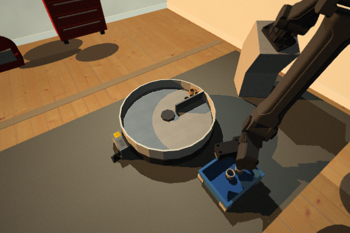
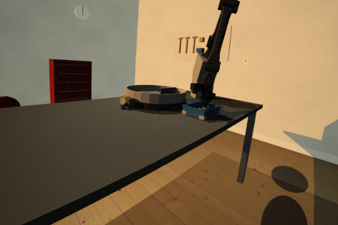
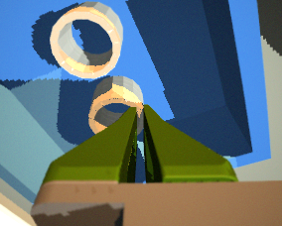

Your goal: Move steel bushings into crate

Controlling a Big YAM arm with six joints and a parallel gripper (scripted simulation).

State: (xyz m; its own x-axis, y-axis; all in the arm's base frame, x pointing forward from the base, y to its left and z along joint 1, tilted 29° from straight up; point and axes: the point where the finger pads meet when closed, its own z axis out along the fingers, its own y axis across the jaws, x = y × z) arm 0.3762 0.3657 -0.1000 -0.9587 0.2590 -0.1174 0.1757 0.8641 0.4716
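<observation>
Right now the blue crate is 50 mm ahead of my hand, 20 mm to the left of it and 10 mm below it. From my hand the other things lie so: round turntable 170 mm ahead, 310 mm to the right, 20 mm above.
</observation>
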